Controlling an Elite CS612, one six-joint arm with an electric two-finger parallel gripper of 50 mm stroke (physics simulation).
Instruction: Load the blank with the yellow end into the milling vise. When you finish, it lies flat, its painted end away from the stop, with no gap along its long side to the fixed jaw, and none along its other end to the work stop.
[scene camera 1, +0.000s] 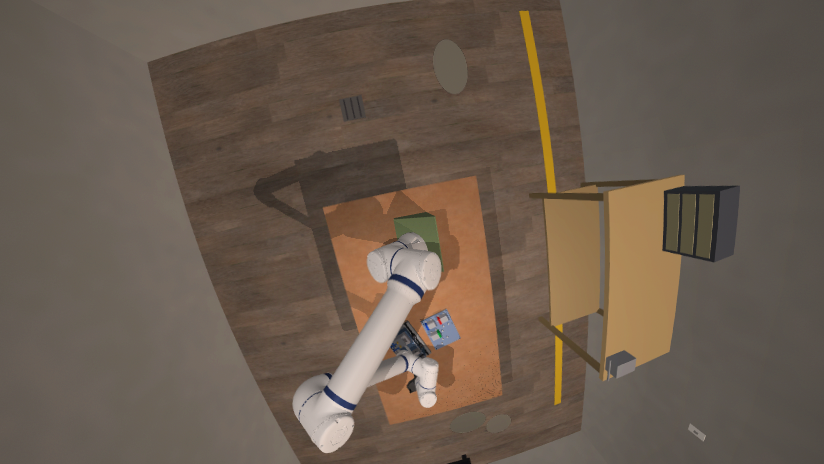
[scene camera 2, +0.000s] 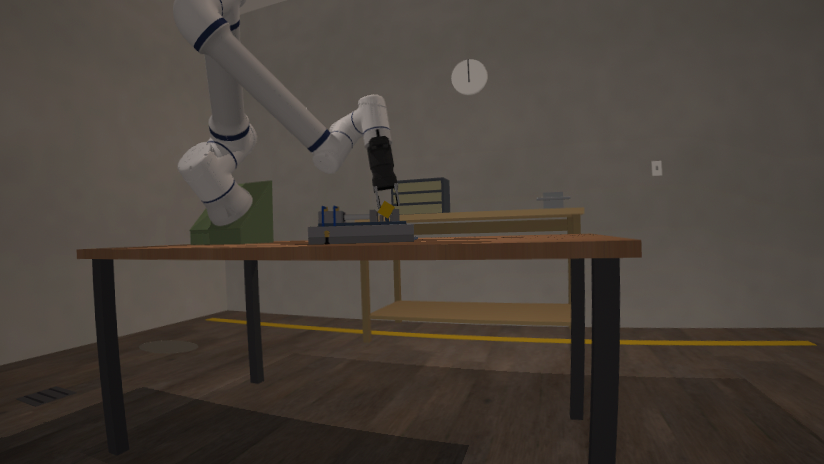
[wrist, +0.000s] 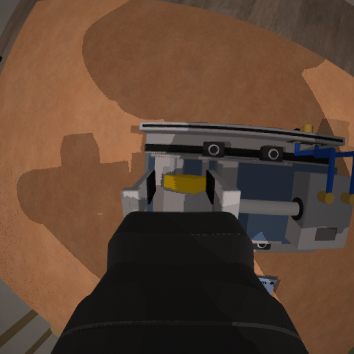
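Note:
The blank with the yellow end (scene camera 2: 386, 209) (wrist: 185, 183) is over the jaws of the milling vise (scene camera 1: 416, 341) (scene camera 2: 362, 234) (wrist: 265, 175). In scene camera 2 its yellow end face shows as a diamond, so it is rolled onto an edge and not flat. Its grey body runs toward the gripper in the wrist view and is partly hidden. My gripper (scene camera 2: 387, 201) (wrist: 180, 180) is open, with one finger on each side of the blank near its yellow end and nothing gripped. The movable jaw (wrist: 227, 175) is on the screw side. I cannot make out the work stop.
A blue-grey tray (scene camera 1: 452, 333) (wrist: 269, 283) with red, green and blue marked parts lies beside the vise on the table (scene camera 1: 472, 368) (scene camera 2: 518, 249). Blue levers (wrist: 330, 170) rise at the vise's screw end. A green sloped block (scene camera 1: 418, 224) (scene camera 2: 258, 213) stands near the arm's base.

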